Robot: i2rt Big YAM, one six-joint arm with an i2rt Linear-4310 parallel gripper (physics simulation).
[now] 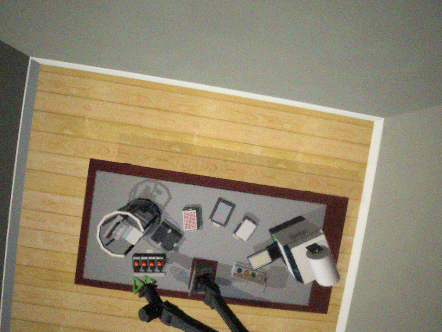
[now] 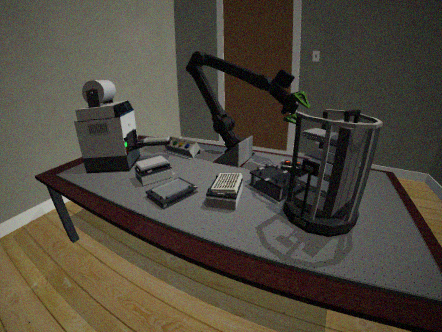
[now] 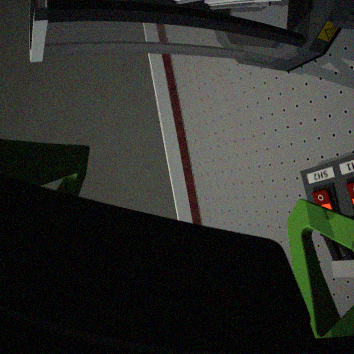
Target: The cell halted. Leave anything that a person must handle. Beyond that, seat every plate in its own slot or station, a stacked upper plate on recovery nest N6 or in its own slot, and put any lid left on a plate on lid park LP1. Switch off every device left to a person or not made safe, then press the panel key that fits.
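Observation:
My gripper is open and empty, above the table edge beside the switch box. The box has several red rockers with orange-lit parts; one label reads SH2. A round open-framed tower holds stacked plates. A red-and-white patterned plate sits on a raised nest. A white-topped plate sits on another stand. A shallow grey framed tray lies between them. The key panel has coloured keys.
A black low device stands beside the tower. A large white-grey machine with a green light and a roll on top stands at the other end; its extended tray carries a pale plate. The arm's base stands between switch box and key panel.

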